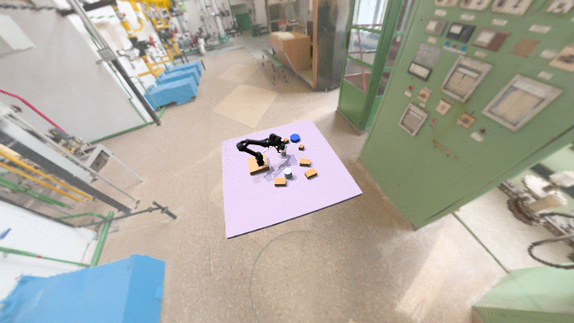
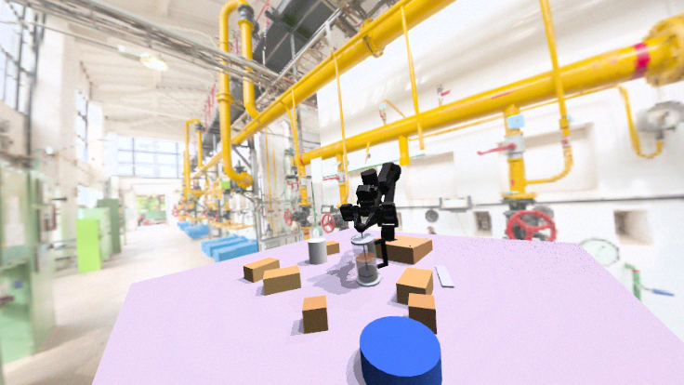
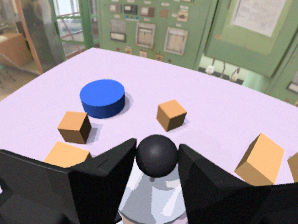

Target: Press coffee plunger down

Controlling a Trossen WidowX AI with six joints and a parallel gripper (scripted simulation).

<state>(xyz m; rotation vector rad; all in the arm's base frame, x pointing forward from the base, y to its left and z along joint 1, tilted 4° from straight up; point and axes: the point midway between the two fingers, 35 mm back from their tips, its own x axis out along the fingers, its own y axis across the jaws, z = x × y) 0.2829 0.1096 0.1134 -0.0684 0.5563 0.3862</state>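
The coffee press lies 4 cm behind my gripper tip and 9 cm below it. The rest, counted from my gripper tip: blue disc: 16 cm ahead, 22 cm to the left, 16 cm below.
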